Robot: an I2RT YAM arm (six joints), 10 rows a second.
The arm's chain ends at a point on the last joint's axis. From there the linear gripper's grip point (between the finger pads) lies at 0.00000 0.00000 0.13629 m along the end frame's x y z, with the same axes.
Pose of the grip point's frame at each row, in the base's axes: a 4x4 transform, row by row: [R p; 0 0 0 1], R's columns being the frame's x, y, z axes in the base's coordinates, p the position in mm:
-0.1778 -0.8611 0.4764 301.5; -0.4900 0.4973 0.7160 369.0; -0.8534 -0.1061 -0.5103 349.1; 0 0 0 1
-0.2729 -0.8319 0.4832 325.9; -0.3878 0.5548 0.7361 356.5; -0.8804 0.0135 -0.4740 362.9; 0 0 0 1
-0.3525 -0.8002 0.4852 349.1; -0.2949 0.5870 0.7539 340.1; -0.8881 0.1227 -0.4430 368.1; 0 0 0 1
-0.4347 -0.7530 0.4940 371.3; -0.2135 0.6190 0.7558 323.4; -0.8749 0.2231 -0.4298 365.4; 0 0 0 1
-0.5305 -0.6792 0.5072 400.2; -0.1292 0.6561 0.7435 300.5; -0.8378 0.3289 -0.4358 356.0; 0 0 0 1
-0.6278 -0.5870 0.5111 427.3; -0.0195 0.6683 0.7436 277.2; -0.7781 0.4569 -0.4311 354.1; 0 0 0 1
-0.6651 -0.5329 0.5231 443.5; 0.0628 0.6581 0.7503 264.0; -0.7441 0.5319 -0.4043 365.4; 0 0 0 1
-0.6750 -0.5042 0.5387 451.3; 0.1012 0.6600 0.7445 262.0; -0.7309 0.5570 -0.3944 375.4; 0 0 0 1
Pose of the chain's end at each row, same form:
-0.1778 -0.8611 0.4764 236.6; -0.4900 0.4973 0.7160 271.4; -0.8534 -0.1061 -0.5103 418.6; 0 0 0 1
-0.2729 -0.8319 0.4832 260.0; -0.3878 0.5548 0.7361 256.2; -0.8804 0.0135 -0.4740 427.5; 0 0 0 1
-0.3525 -0.8002 0.4852 283.0; -0.2949 0.5870 0.7539 237.4; -0.8881 0.1227 -0.4430 428.5; 0 0 0 1
-0.4347 -0.7530 0.4940 304.0; -0.2135 0.6190 0.7558 220.4; -0.8749 0.2231 -0.4298 424.0; 0 0 0 1
-0.5305 -0.6792 0.5072 331.1; -0.1292 0.6561 0.7435 199.2; -0.8378 0.3289 -0.4358 415.4; 0 0 0 1
-0.6278 -0.5870 0.5111 357.6; -0.0195 0.6683 0.7436 175.9; -0.7781 0.4569 -0.4311 412.9; 0 0 0 1
-0.6651 -0.5329 0.5231 372.2; 0.0628 0.6581 0.7503 161.7; -0.7441 0.5319 -0.4043 420.5; 0 0 0 1
-0.6750 -0.5042 0.5387 377.9; 0.1012 0.6600 0.7445 160.5; -0.7309 0.5570 -0.3944 429.2; 0 0 0 1

